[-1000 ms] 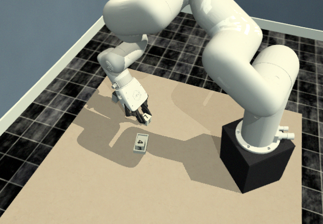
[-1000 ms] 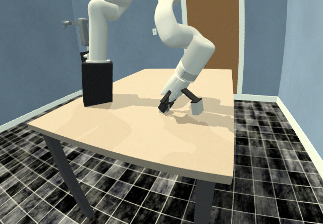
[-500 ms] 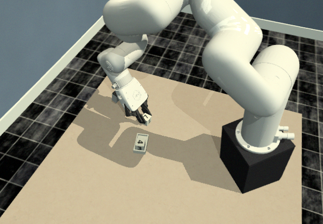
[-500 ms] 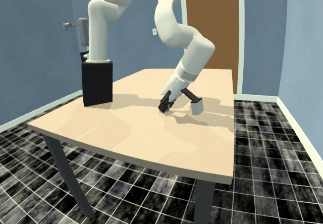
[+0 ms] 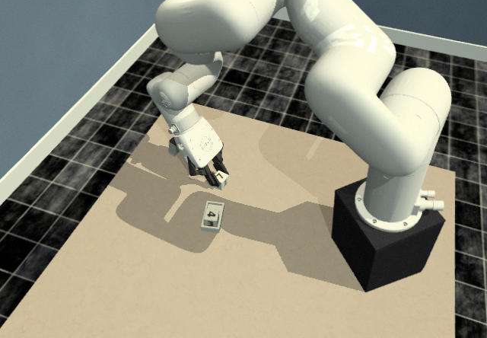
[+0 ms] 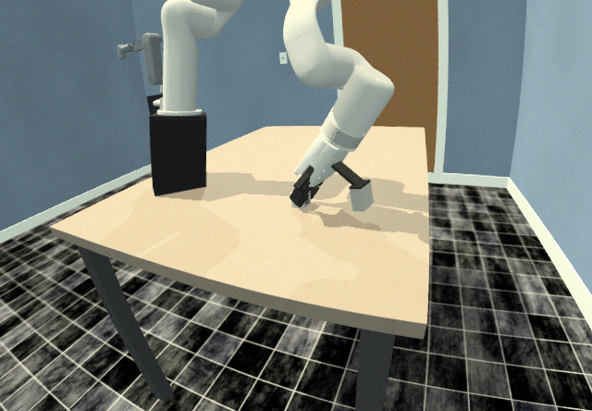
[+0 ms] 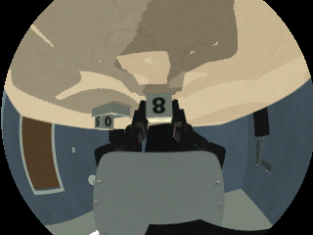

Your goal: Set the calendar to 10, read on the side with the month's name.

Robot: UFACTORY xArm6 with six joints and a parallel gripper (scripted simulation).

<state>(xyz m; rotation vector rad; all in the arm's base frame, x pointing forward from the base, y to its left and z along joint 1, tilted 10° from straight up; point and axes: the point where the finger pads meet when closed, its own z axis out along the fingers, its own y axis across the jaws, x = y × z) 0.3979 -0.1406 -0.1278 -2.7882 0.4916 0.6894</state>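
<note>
Now: hand 1 cm past the white cube and 2 cm above it. Round my hand: tray: 2 cm behind, 11 cm to the left, 2 cm below.
</note>
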